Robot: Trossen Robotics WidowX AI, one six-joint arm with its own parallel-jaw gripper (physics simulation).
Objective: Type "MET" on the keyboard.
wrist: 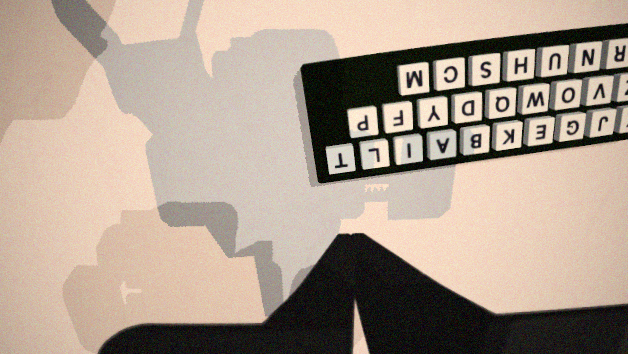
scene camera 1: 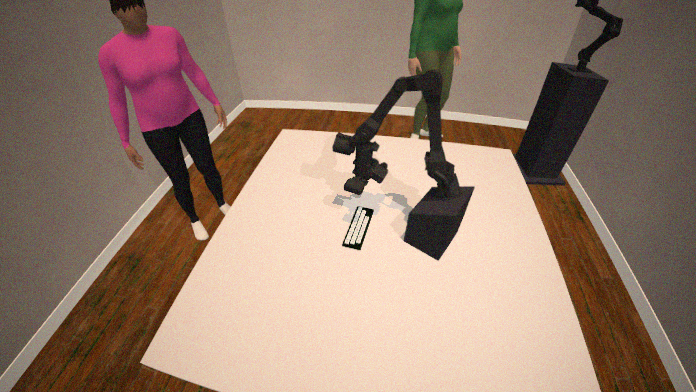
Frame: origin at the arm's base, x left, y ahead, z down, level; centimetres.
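Seen in the pictures: gripper, fingertip midpoint: (wrist: 350, 246); arm's base, link origin: (scene camera 1: 451, 193).
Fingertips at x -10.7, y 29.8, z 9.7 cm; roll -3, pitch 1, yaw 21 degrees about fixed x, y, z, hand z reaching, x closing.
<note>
Offsets run from my fingertips to a thing's middle. "*": to the spot under its first point. Level surfaces: height alone.
A black keyboard {* dx +2.2, dy -2.8, dz +8.8 cm} (scene camera 1: 367, 212) (wrist: 350, 82) with white letter keys lies flat on the pale table top. In the wrist view its letters appear upside down and its right end is cut off. The M key {dx +5.5, dy -2.5, dz +8.5 cm} (wrist: 414, 79) is at the left end of the far row. The E key {dx +11.4, dy +2.9, dz +8.5 cm} (wrist: 540, 132) and the T key {dx +0.4, dy +0.1, dz +8.5 cm} (wrist: 341, 159) are in the near row, T at its left end. My gripper (wrist: 350, 246) is shut and empty. Its tips are above the table, apart from the keyboard, and appear below the T key in the wrist view.
The arm's dark base block (scene camera 1: 432, 227) stands right of the keyboard on the pale table top {dz +10.0 cm} (scene camera 1: 350, 310). A person in pink (scene camera 1: 152, 80) stands at the left, and one in green (scene camera 1: 436, 30) at the back. A second arm (scene camera 1: 611, 27) is on a dark pedestal (scene camera 1: 562, 120) at the back right.
</note>
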